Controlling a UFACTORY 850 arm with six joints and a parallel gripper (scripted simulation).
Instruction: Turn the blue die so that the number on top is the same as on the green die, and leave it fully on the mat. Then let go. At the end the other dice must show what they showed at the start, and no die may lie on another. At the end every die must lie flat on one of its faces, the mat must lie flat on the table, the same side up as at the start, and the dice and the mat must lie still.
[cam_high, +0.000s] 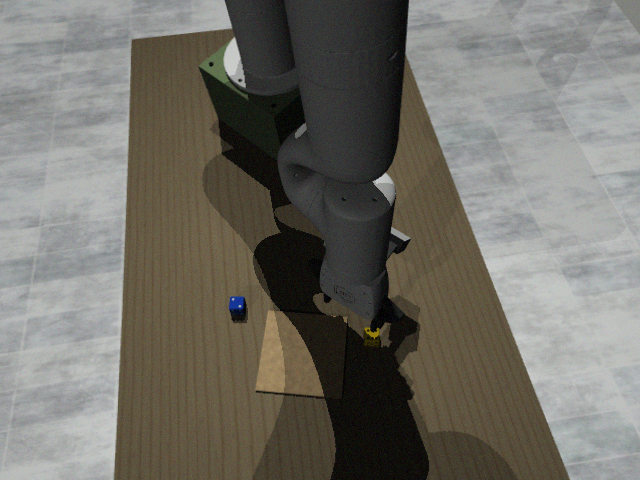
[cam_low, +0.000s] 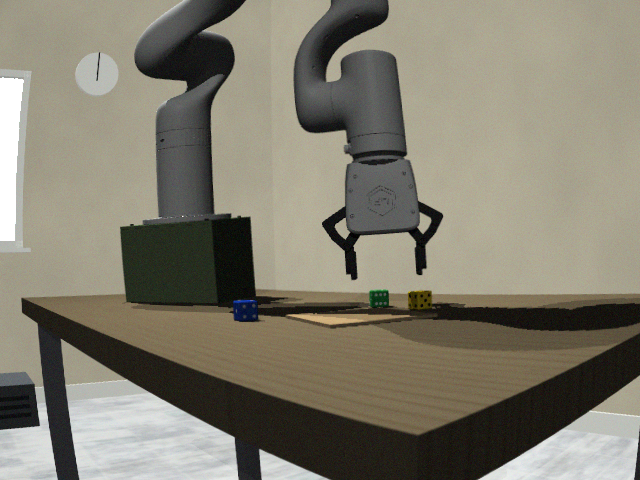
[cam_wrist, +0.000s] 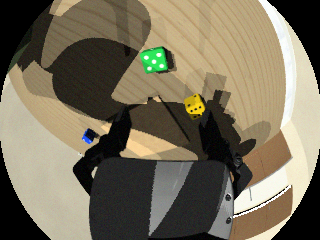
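My hand is 4 cm short of the yellow die, 3 cm to the right of it and 4 cm above it. Round my hand: tan mat: 5 cm ahead, 9 cm to the right, 5 cm below; blue die: 3 cm behind, 20 cm to the right, 4 cm below; green die: 5 cm behind, 3 cm to the left, 4 cm below.
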